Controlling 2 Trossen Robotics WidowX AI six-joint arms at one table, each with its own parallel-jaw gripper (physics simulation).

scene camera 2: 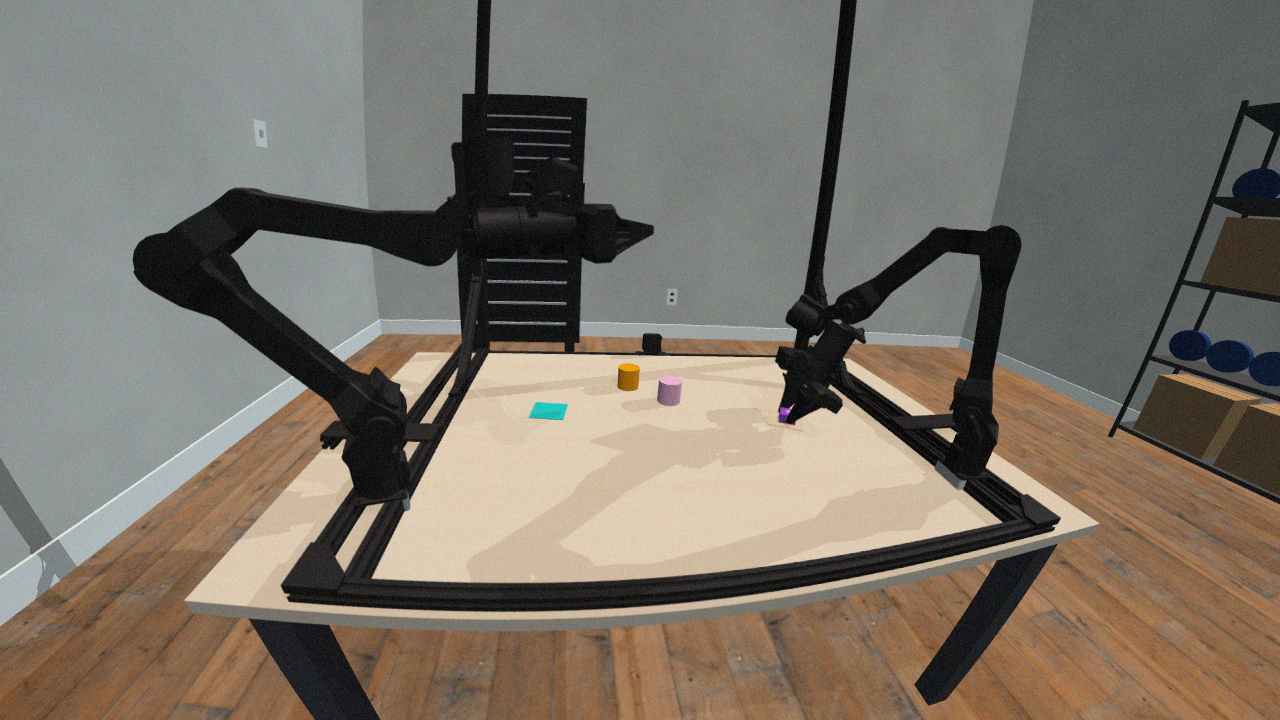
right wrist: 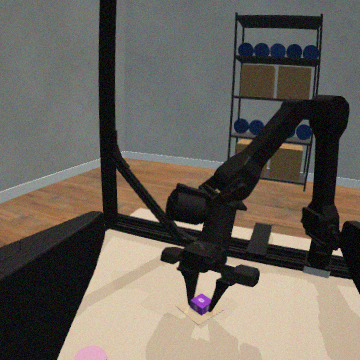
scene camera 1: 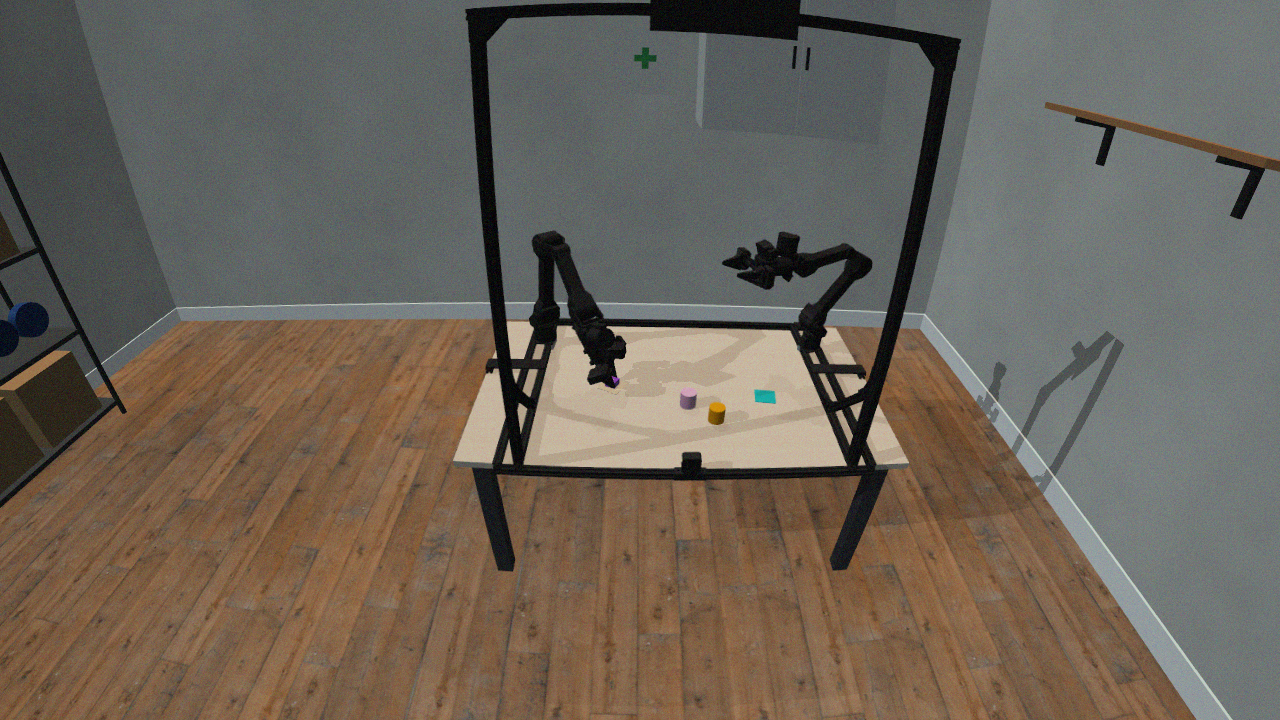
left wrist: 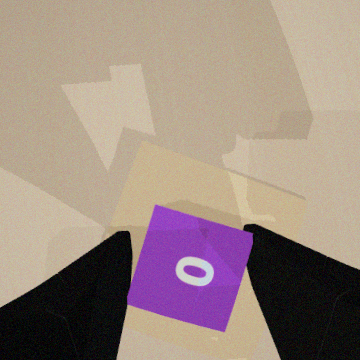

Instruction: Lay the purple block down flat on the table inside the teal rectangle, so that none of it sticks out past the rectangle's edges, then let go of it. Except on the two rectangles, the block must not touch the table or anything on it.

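Frame: origin at the left arm's base, x ahead, y left, z up, level; metres.
Where they show: left gripper, fingertip midpoint: (scene camera 2: 783, 417) (right wrist: 199, 307) (scene camera 1: 614, 383) (left wrist: 186, 239); right gripper, fingertip midpoint: (scene camera 2: 636, 227) (right wrist: 226, 229) (scene camera 1: 729, 269); left arm's base at its link origin: (scene camera 2: 963, 468) (right wrist: 317, 261) (scene camera 1: 545, 339); right arm's base at its link origin: (scene camera 2: 382, 488) (scene camera 1: 809, 347).
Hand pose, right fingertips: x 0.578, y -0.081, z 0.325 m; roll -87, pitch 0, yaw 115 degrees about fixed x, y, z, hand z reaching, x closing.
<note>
Things, the pixels of their centre, and the offset from my right fingertips. "spot": a spot on its surface instead.
- purple block at the middle of its body: (left wrist: 188, 264) (scene camera 2: 787, 416) (right wrist: 201, 303) (scene camera 1: 612, 382) dx -0.323, dy -0.125, dz -0.334 m
- pale tan rectangle at a spot on its surface: (left wrist: 171, 178) (right wrist: 196, 317) spot: dx -0.293, dy -0.121, dz -0.343 m
- teal rectangle at a spot on its surface: (scene camera 2: 549, 410) (scene camera 1: 764, 396) spot: dx +0.135, dy -0.133, dz -0.343 m
- pink cylinder at the middle of its body: (scene camera 2: 669, 390) (scene camera 1: 688, 398) dx -0.095, dy -0.198, dz -0.321 m
- orange cylinder at the middle of its body: (scene camera 2: 628, 377) (scene camera 1: 716, 413) dx -0.014, dy -0.260, dz -0.322 m
The purple block (scene camera 1: 615, 382) (scene camera 2: 785, 415) (left wrist: 191, 268) (right wrist: 200, 303), marked with a white 0, sits on a pale tan rectangle (left wrist: 171, 178) (right wrist: 186, 310) at the table's left side in scene camera 1. My left gripper (scene camera 1: 609, 380) (scene camera 2: 797, 416) (left wrist: 186, 239) (right wrist: 199, 307) points down over it, and its fingers press on two opposite sides of the block. The teal rectangle (scene camera 1: 765, 396) (scene camera 2: 549, 410) lies far across the table and is bare. My right gripper (scene camera 1: 732, 262) (scene camera 2: 645, 230) is open and empty, held high above the table.
A pink cylinder (scene camera 1: 687, 399) (scene camera 2: 669, 390) (right wrist: 90, 353) and an orange cylinder (scene camera 1: 716, 413) (scene camera 2: 629, 376) stand between the block and the teal rectangle. A black frame (scene camera 1: 487, 215) surrounds the table. A shelf rack (right wrist: 233, 107) stands by the wall.
</note>
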